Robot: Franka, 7 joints.
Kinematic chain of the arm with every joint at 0, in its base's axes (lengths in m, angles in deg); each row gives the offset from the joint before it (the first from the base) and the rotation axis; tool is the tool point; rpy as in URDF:
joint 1: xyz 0 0 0.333 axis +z
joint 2: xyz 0 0 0 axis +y
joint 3: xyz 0 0 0.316 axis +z
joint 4: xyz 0.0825 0 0 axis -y
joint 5: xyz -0.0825 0 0.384 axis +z
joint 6: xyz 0 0 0 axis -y
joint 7: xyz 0.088 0 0 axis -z
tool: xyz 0 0 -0.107 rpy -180 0 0
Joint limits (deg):
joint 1: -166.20..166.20
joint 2: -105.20..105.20
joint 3: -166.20..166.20
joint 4: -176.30..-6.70
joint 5: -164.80..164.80
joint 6: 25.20..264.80
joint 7: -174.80..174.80
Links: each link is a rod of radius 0.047 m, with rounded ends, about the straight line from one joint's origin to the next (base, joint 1, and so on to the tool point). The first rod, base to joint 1, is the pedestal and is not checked.
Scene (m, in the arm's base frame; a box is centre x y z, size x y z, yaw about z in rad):
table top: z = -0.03
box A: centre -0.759 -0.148 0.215 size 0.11 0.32 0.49 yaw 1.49
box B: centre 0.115 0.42 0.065 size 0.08 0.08 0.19 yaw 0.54
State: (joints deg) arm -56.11 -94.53 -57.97 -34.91 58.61 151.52 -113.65
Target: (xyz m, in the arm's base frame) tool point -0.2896 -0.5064 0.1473
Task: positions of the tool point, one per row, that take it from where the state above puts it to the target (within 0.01 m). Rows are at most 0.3 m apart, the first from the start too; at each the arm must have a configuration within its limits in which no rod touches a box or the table.
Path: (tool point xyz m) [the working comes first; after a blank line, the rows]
Joints at the target: -17.78 -105.20 -102.01 -116.90 64.01 152.36 -113.65
Straight joint move there: touches box A.

1: -0.7679 0.2814 0.5495
2: -0.7769 0.0184 0.6299
3: -0.7130 -0.2150 0.6522
4: -0.6104 -0.3842 0.6334
5: -0.5043 -0.4805 0.5989
6: -0.5295 -0.4899 0.4502
7: -0.5100 -0.4948 0.3193
8: -0.4547 -0.4992 0.2196
9: -0.3760 -0.5040 0.1610
10: -0.2896 -0.5064 0.1473

